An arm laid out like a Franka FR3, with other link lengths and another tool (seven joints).
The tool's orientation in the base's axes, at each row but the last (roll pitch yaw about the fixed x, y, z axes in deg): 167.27, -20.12, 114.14; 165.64, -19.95, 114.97; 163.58, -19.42, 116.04; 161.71, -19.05, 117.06; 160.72, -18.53, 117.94; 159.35, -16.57, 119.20; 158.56, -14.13, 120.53
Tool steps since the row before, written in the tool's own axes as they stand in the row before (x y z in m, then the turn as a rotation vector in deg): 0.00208, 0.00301, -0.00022, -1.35, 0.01, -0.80; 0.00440, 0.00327, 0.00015, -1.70, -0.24, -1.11; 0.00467, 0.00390, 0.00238, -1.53, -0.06, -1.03; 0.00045, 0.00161, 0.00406, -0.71, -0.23, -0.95; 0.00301, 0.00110, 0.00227, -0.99, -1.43, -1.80; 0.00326, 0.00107, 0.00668, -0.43, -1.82, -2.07; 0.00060, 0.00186, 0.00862, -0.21, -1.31, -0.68
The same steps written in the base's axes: 0.00196, 0.00269, 0.00154, 0.48, -1.47, 0.27; 0.00126, 0.00490, 0.00213, 0.36, -1.98, 0.37; 0.00186, 0.00625, 0.00044, 0.46, -1.74, 0.41; 0.00181, 0.00263, -0.00302, -0.03, -1.07, 0.55; -0.00002, 0.00386, -0.00073, -1.10, -2.08, 0.85; 0.00059, 0.00583, -0.00470, -1.74, -1.87, 1.12; 0.00300, 0.00453, -0.00697, -1.14, -0.95, 0.10
